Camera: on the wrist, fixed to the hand. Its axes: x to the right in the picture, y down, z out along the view.
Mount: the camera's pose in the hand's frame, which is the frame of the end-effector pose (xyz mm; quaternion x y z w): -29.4 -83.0 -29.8 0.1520 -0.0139 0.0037 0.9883
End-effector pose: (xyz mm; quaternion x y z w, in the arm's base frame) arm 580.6 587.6 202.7 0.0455 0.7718 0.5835 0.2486
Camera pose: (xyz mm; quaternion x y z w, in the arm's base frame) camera 611.5 524.7 141.6 0.0937 0.8478 0.4596 0.2473
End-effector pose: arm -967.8 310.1 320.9 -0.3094 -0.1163 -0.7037 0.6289
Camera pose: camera -1055.3 332.6 299.2 -0.2204 -0.2295 -0.6712 0.6696
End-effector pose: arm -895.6 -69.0 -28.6 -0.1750 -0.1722 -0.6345 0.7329
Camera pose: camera -980.9 -68.7 -65.6 -0.0710 -0.2762 -0.5957 0.7509
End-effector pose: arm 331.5 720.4 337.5 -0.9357 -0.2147 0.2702 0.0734
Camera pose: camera 295.1 781.2 397.6 -0.9106 -0.1687 0.3129 0.2108
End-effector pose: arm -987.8 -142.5 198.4 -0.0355 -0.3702 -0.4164 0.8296
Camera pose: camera -1041.1 -187.9 137.2 0.0839 -0.4406 -0.3517 0.8217
